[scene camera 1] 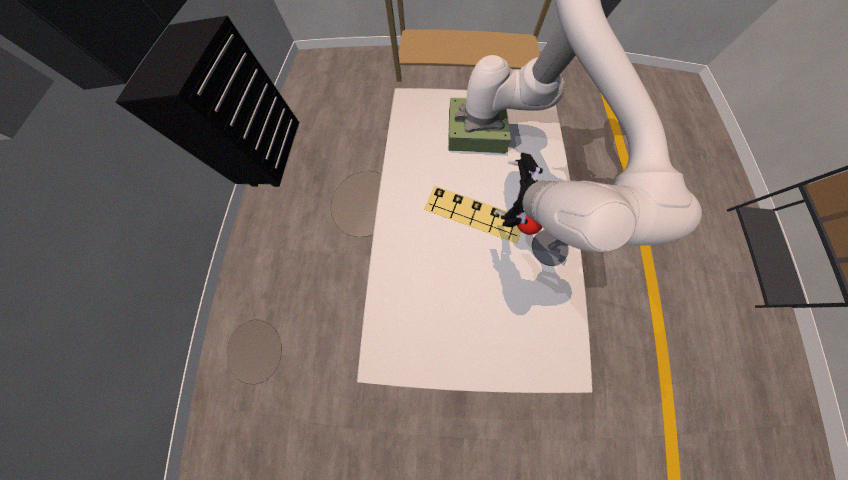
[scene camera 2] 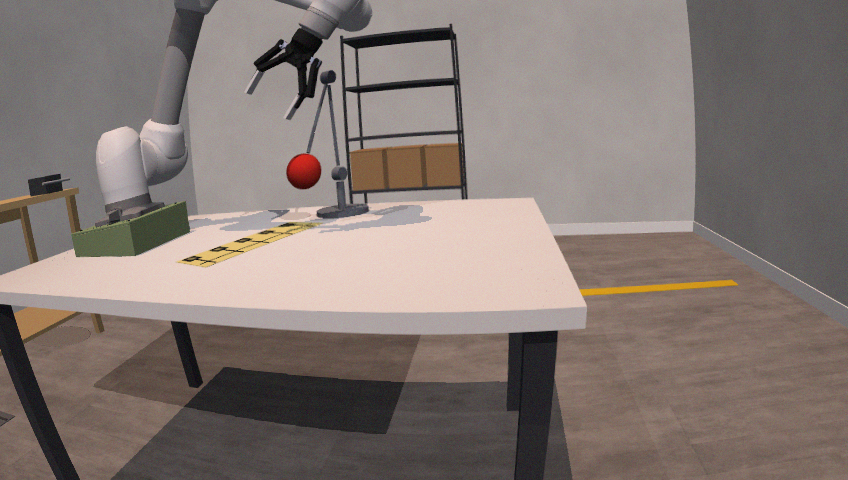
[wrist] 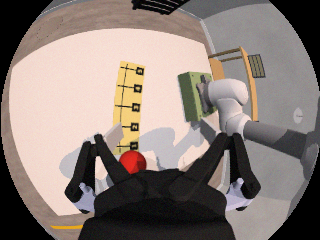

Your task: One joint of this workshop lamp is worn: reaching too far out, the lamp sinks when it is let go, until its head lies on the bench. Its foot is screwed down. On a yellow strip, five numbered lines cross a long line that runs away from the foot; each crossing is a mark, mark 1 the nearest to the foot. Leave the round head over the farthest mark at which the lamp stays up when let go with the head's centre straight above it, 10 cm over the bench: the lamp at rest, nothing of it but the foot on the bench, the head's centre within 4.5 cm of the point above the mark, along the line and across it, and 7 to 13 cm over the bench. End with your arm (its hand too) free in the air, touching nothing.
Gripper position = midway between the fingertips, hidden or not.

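A yellow strip [scene camera 1: 470, 212] [scene camera 2: 210, 257] [wrist: 127, 104] is visible to me. I also see a round foot [scene camera 1: 542, 244] [scene camera 2: 337, 211], along with a round red lamp head [scene camera 2: 303, 171]. And there is my gripper [scene camera 2: 266, 105] [scene camera 1: 505, 187] [wrist: 161, 127], which I can see as well.
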